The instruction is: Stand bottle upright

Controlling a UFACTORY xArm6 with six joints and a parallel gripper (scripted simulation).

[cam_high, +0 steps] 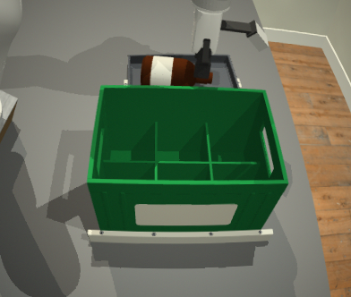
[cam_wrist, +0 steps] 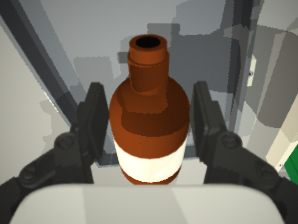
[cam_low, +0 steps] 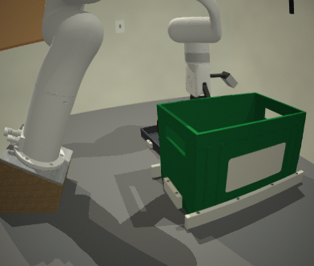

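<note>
The brown bottle lies 50 mm behind my hand, 40 mm below it and 10 mm to the left of it. From my hand the other things lie so: green crate (260 mm to the right, 80 mm behind); then dark grey tray (70 mm below, 30 mm behind, 10 mm to the left).
</note>
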